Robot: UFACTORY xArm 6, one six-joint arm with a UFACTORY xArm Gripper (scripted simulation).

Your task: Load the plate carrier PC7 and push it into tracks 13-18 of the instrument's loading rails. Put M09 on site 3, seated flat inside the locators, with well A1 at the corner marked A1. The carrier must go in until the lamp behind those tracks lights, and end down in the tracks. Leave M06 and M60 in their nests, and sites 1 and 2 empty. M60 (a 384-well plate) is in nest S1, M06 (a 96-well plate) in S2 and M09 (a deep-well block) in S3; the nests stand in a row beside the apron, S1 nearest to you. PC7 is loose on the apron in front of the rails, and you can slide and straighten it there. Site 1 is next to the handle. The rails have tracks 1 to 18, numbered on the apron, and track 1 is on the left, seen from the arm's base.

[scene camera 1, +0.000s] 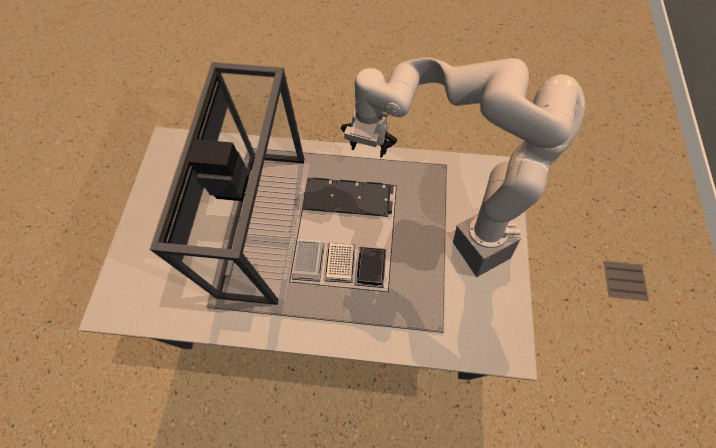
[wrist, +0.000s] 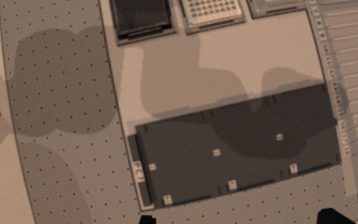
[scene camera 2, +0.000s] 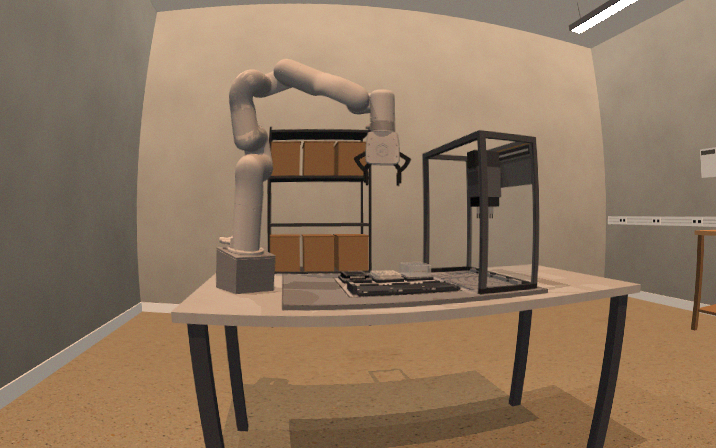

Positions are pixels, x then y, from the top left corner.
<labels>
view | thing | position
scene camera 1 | dark plate carrier PC7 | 341, 196
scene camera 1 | white 96-well plate M06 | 340, 257
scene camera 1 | dark plate M60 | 371, 265
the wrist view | dark plate carrier PC7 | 189, 158
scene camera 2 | dark plate carrier PC7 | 403, 288
</labels>
